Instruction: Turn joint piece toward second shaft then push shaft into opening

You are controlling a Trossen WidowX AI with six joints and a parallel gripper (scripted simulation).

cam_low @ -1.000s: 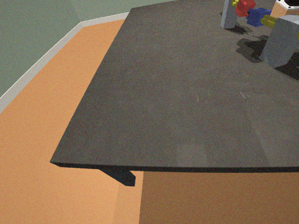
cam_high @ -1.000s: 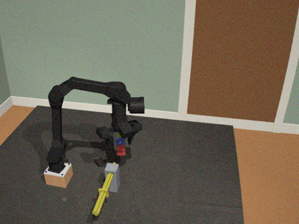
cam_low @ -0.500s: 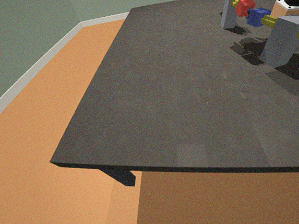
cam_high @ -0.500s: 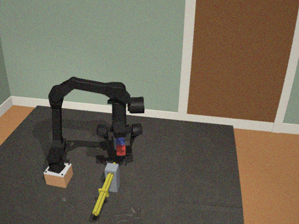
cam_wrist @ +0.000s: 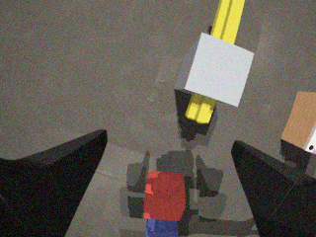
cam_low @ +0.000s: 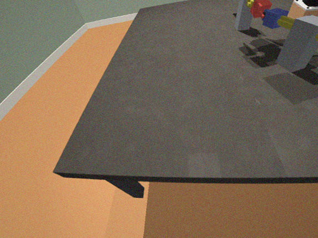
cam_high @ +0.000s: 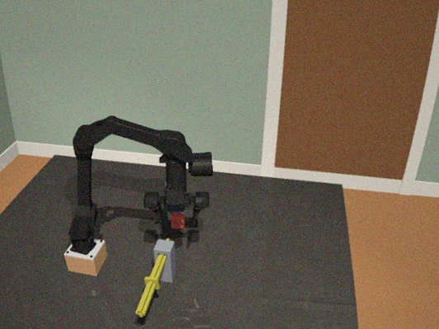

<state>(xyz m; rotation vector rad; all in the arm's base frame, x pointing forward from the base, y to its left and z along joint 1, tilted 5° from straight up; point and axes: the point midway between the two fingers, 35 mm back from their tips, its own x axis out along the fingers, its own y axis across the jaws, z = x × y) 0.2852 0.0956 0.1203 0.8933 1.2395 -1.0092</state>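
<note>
Right now the red square joint piece is 8 cm to the left of my gripper tip, 4 cm below it and 3 cm behind it.
</note>
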